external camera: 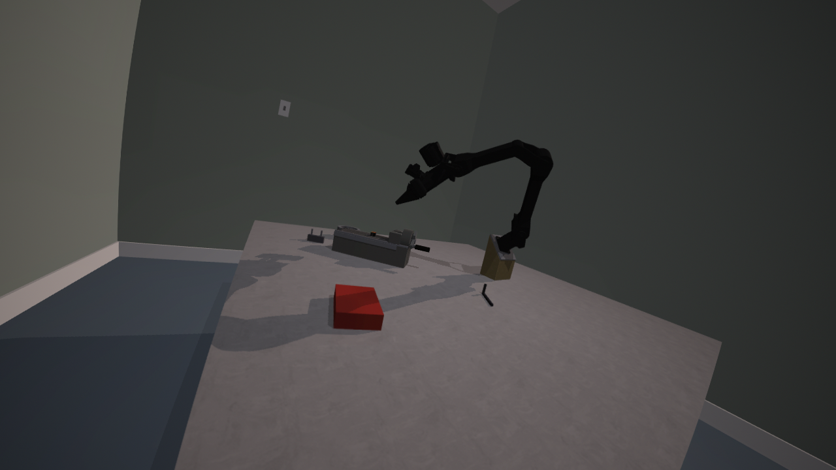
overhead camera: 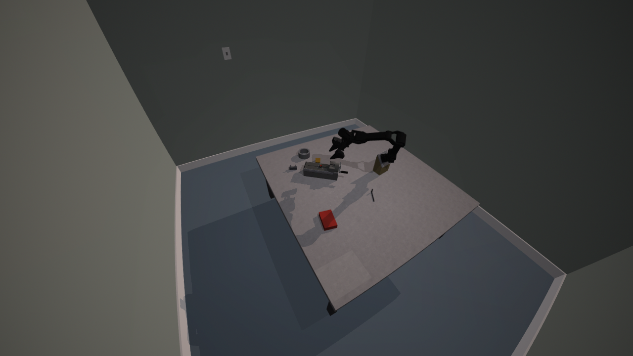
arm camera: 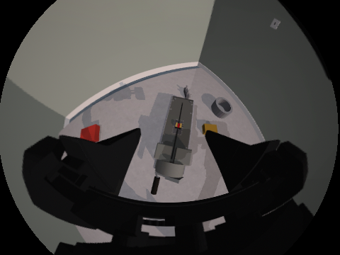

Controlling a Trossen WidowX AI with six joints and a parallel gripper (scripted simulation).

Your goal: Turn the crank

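My gripper tip is 130 mm above the black crank handle, 90 mm to the right of it and 90 mm past it. The rest, counted from my gripper tip: dark clip 210 mm ahead, 200 mm to the right, 180 mm below; then yellow block 190 mm to the right, 190 mm below, 10 mm behind; then red pointer 120 mm below, 50 mm to the right, 40 mm ahead.
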